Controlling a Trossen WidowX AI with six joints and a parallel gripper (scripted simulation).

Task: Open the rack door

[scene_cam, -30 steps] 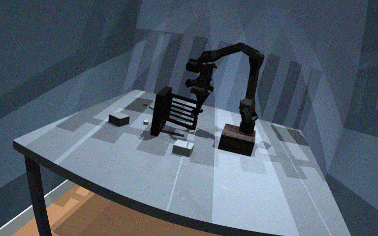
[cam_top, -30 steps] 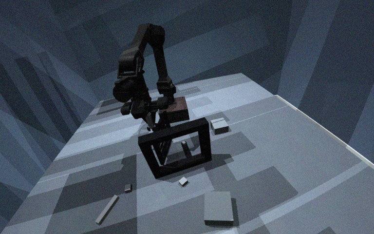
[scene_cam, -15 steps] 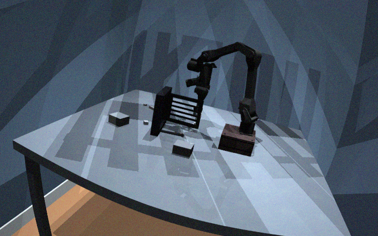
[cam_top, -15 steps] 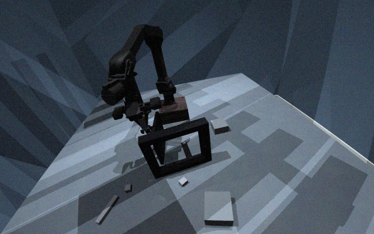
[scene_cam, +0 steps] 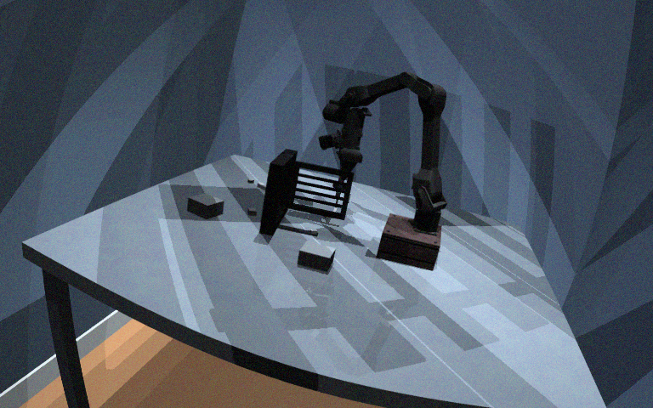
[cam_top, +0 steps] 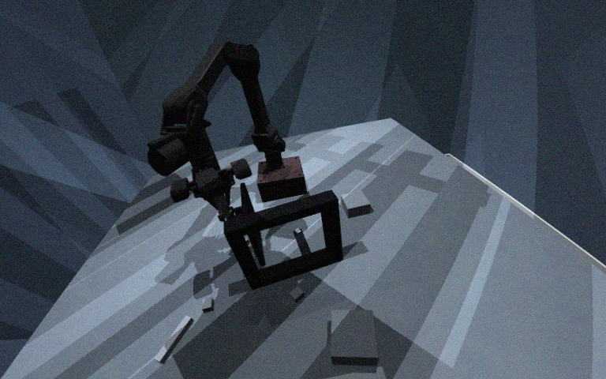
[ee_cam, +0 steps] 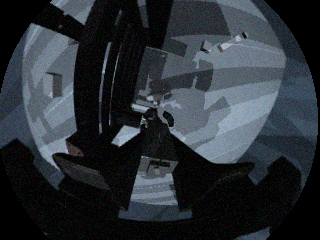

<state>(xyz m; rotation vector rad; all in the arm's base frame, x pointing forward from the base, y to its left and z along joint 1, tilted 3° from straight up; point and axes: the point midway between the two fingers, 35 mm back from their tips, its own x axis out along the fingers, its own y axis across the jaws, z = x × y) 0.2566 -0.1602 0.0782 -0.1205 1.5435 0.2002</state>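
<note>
My gripper tip is now 2 cm above the thin upright handle and 1 cm short of it. Round my gripper tip: thin bar (25 cm ahead, 13 cm to the right, 12 cm below).
</note>
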